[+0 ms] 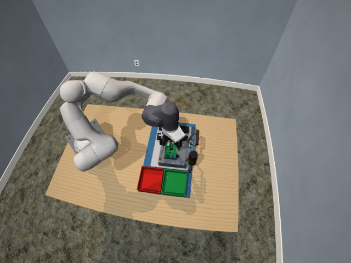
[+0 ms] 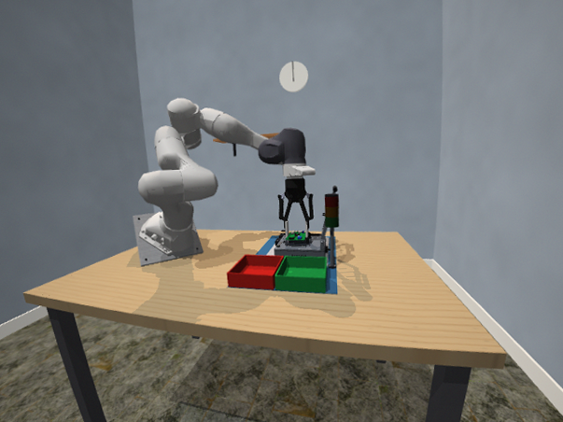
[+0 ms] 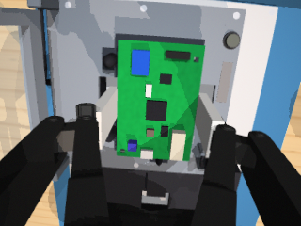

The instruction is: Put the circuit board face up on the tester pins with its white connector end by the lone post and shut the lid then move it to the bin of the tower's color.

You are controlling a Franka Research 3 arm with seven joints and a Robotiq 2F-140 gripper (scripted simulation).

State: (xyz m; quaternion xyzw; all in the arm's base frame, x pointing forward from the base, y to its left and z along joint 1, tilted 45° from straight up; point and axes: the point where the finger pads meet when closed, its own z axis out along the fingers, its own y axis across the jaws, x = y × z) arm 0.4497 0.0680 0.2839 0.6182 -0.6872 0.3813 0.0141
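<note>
My hand is 2 cm above the green circuit board. Round my hand: tester plate: 4 cm below, 1 cm ahead; clear lid: 12 cm ahead, 8 cm above, 3 cm to the right; green bin: 21 cm to the right, 9 cm below, 1 cm behind.
</note>
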